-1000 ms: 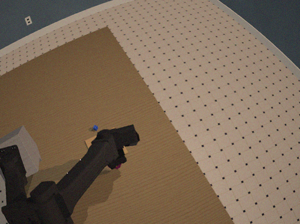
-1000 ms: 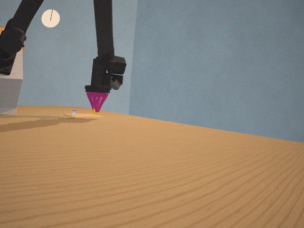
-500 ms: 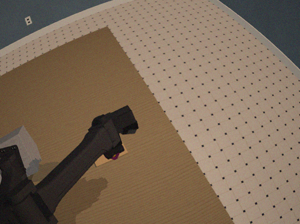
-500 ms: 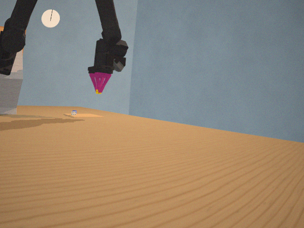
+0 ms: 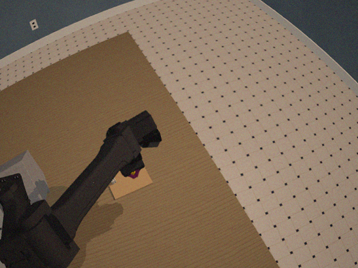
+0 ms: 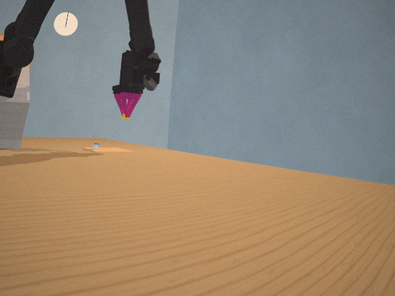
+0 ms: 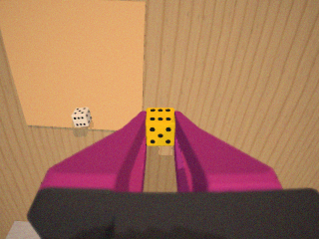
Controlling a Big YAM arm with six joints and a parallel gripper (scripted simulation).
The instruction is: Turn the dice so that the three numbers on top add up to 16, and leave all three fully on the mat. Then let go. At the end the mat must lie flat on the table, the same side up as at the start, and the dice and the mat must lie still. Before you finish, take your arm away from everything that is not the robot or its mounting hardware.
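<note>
The mat is 12 cm below my hand, 8 cm to the left of it and 3 cm behind it. Also, from my hand: white die: 11 cm below, 8 cm to the left, 7 cm behind; blue die: 19 cm to the left, 11 cm below, 4 cm behind; yellow die: right at my hand.
</note>
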